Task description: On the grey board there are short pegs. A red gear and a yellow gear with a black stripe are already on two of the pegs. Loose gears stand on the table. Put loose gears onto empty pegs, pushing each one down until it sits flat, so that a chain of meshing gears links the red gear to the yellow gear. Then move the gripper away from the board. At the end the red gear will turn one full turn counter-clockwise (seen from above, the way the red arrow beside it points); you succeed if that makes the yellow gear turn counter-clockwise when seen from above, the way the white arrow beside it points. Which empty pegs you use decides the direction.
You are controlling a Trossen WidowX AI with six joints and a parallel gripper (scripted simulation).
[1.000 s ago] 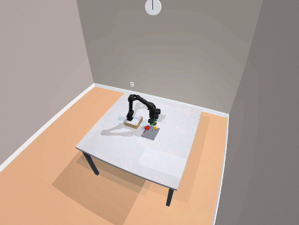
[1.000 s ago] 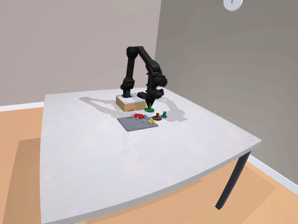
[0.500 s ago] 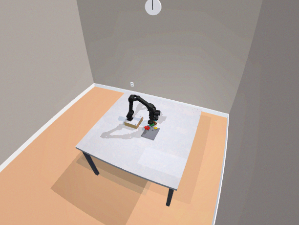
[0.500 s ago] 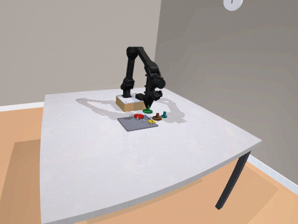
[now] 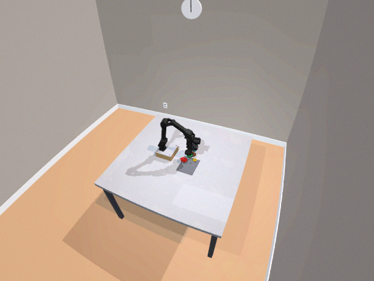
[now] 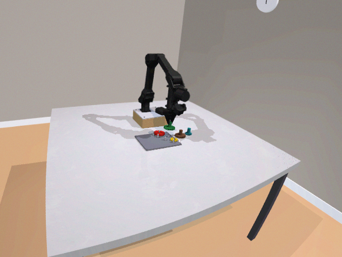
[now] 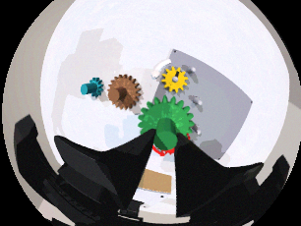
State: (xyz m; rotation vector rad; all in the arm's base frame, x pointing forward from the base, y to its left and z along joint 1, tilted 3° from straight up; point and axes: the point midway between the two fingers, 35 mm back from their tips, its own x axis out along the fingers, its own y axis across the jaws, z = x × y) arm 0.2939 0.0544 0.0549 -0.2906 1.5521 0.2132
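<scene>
Right now my gripper tip is 7 cm above the yellow gear, 5 cm short of it and 1 cm to the right of it. Round my gripper tip: red gear: 7 cm below, 5 cm behind, 4 cm to the right; green gear: 1 cm below; brown gear: 8 cm to the left, 7 cm below, 1 cm behind.
</scene>
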